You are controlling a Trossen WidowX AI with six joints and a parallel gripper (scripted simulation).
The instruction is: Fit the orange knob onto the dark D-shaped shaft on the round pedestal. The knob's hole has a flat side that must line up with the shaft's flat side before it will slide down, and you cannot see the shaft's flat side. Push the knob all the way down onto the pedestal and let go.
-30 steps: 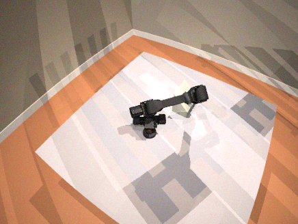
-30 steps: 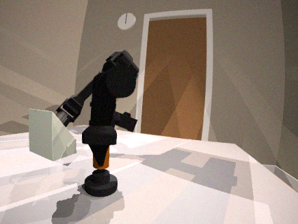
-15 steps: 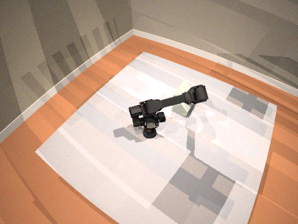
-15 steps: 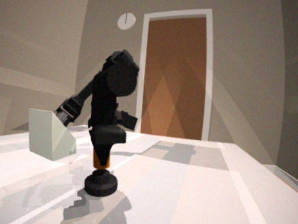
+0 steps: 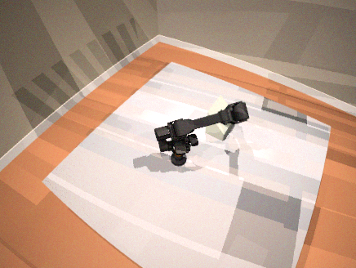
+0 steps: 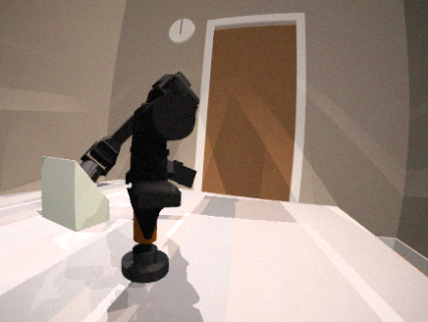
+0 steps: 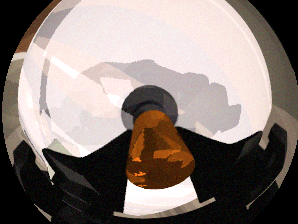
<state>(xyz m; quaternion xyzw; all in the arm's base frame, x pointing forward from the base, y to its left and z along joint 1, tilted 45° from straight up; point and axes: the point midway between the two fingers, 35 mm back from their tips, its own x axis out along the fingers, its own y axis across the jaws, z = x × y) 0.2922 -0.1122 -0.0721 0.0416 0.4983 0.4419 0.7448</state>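
The orange knob lies 20 mm above my gripper tip. The rest, counted from my gripper tip: pedestal (40 mm below).
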